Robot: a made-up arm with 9 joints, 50 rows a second.
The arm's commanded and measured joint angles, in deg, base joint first. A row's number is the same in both.
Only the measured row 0 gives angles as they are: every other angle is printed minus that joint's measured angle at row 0.
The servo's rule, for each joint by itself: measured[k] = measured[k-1] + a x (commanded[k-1-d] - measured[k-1]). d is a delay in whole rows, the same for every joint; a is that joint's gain. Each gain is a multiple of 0.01, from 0.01 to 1. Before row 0 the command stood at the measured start. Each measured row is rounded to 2 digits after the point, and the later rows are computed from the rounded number. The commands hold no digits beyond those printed.
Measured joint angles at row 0:
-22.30, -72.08, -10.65, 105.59, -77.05, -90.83, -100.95, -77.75, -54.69
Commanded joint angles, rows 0 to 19:
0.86, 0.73, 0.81, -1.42, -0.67, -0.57, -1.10, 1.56, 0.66
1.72, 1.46, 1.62, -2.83, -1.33, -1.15, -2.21, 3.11, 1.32
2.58, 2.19, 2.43, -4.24, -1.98, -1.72, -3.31, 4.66, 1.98
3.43, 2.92, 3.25, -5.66, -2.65, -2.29, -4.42, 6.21, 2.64
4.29, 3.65, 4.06, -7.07, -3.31, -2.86, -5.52, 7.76, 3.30
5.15, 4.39, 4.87, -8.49, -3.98, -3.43, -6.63, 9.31, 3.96
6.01, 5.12, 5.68, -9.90, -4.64, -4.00, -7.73, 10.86, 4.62
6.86, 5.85, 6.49, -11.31, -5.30, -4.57, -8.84, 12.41, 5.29
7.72, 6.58, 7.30, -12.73, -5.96, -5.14, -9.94, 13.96, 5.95
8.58, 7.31, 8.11, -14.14, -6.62, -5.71, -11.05, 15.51, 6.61
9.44, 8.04, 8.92, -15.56, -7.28, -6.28, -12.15, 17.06, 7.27
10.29, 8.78, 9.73, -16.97, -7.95, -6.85, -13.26, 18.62, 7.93
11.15, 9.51, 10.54, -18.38, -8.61, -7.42, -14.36, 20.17, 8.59
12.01, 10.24, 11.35, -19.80, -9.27, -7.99, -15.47, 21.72, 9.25
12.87, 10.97, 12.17, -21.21, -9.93, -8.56, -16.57, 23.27, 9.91
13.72, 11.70, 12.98, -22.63, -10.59, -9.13, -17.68, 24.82, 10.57
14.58, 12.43, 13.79, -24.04, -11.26, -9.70, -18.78, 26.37, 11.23
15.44, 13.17, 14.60, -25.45, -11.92, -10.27, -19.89, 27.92, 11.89
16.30, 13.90, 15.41, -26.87, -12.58, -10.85, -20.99, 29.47, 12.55
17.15, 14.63, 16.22, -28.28, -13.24, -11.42, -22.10, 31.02, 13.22
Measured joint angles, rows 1 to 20:
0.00, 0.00, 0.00, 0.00, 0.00, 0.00, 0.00, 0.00, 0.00
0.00, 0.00, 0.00, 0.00, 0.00, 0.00, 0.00, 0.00, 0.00
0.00, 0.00, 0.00, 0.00, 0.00, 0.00, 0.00, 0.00, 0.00
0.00, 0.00, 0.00, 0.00, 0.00, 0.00, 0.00, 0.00, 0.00
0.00, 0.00, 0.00, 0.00, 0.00, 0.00, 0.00, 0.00, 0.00
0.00, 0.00, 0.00, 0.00, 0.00, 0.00, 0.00, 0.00, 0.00
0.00, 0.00, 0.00, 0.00, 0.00, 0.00, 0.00, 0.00, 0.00
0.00, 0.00, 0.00, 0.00, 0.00, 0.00, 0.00, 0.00, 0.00
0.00, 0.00, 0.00, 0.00, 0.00, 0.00, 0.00, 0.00, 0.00
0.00, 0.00, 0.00, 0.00, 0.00, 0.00, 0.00, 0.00, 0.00
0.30, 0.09, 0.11, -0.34, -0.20, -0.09, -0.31, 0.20, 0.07
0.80, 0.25, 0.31, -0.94, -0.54, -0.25, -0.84, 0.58, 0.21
1.42, 0.48, 0.59, -1.73, -0.97, -0.47, -1.53, 1.11, 0.40
2.12, 0.77, 0.94, -2.67, -1.47, -0.74, -2.34, 1.77, 0.65
2.88, 1.12, 1.35, -3.73, -2.02, -1.06, -3.23, 2.55, 0.94
3.67, 1.51, 1.81, -4.87, -2.61, -1.42, -4.18, 3.43, 1.27
4.49, 1.94, 2.31, -6.08, -3.22, -1.81, -5.17, 4.40, 1.64
5.32, 2.41, 2.85, -7.34, -3.84, -2.22, -6.20, 5.44, 2.04
6.16, 2.91, 3.43, -8.63, -4.48, -2.66, -7.25, 6.55, 2.47
7.01, 3.44, 4.04, -9.95, -5.12, -3.12, -8.31, 7.71, 2.93
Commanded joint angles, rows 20 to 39:
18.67, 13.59, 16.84, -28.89, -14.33, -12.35, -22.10, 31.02, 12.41
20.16, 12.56, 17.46, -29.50, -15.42, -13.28, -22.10, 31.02, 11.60
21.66, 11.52, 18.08, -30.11, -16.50, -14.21, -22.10, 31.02, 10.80
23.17, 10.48, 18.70, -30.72, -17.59, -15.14, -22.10, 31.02, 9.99
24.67, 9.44, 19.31, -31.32, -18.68, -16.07, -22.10, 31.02, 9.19
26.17, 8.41, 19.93, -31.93, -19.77, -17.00, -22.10, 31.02, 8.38
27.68, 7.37, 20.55, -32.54, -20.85, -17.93, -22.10, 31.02, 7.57
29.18, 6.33, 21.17, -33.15, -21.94, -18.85, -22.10, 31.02, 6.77
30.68, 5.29, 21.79, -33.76, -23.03, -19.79, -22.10, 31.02, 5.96
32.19, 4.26, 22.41, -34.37, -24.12, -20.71, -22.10, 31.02, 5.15
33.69, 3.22, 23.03, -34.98, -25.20, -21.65, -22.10, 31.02, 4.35
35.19, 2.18, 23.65, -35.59, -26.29, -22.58, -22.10, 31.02, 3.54
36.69, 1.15, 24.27, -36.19, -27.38, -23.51, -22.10, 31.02, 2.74
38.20, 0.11, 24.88, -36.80, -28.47, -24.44, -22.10, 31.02, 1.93
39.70, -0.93, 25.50, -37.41, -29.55, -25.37, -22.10, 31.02, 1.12
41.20, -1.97, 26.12, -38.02, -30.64, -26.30, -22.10, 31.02, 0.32
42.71, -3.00, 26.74, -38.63, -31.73, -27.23, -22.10, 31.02, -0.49
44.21, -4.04, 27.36, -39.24, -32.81, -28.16, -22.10, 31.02, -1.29
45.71, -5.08, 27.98, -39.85, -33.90, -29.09, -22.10, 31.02, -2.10
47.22, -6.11, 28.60, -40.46, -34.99, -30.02, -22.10, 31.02, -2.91
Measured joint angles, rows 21 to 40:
7.86, 3.99, 4.67, -11.30, -5.77, -3.59, -9.39, 8.93, 3.41
8.71, 4.56, 5.33, -12.66, -6.42, -4.08, -10.47, 10.19, 3.91
9.56, 5.15, 6.01, -14.03, -7.08, -4.58, -11.56, 11.49, 4.42
10.42, 5.76, 6.70, -15.41, -7.74, -5.09, -12.65, 12.82, 4.95
11.28, 6.39, 7.41, -16.80, -8.40, -5.61, -13.75, 14.18, 5.50
12.13, 7.03, 8.13, -18.20, -9.06, -6.14, -14.85, 15.56, 6.06
12.99, 7.68, 8.87, -19.60, -9.72, -6.67, -15.95, 16.97, 6.63
13.85, 8.34, 9.61, -21.00, -10.38, -7.21, -17.05, 18.39, 7.21
14.71, 9.01, 10.36, -22.41, -11.04, -7.76, -18.15, 19.83, 7.80
15.56, 9.68, 11.12, -23.82, -11.70, -8.31, -19.26, 21.28, 8.40
16.65, 10.15, 11.86, -25.04, -12.49, -8.92, -20.06, 22.55, 8.84
17.88, 10.44, 12.59, -26.11, -13.37, -9.57, -20.63, 23.65, 9.14
19.20, 10.57, 13.30, -27.07, -14.31, -10.27, -21.04, 24.61, 9.32
20.59, 10.56, 14.00, -27.95, -15.29, -11.00, -21.34, 25.44, 9.39
22.02, 10.43, 14.69, -28.76, -16.31, -11.76, -21.55, 26.17, 9.37
23.47, 10.19, 15.37, -29.52, -17.35, -12.55, -21.70, 26.80, 9.26
24.94, 9.85, 16.04, -30.24, -18.40, -13.36, -21.81, 27.35, 9.07
26.42, 9.43, 16.71, -30.94, -19.46, -14.18, -21.89, 27.83, 8.82
27.91, 8.93, 17.37, -31.62, -20.53, -15.02, -21.95, 28.24, 8.51
29.41, 8.37, 18.03, -32.28, -21.61, -15.87, -21.99, 28.60, 8.14

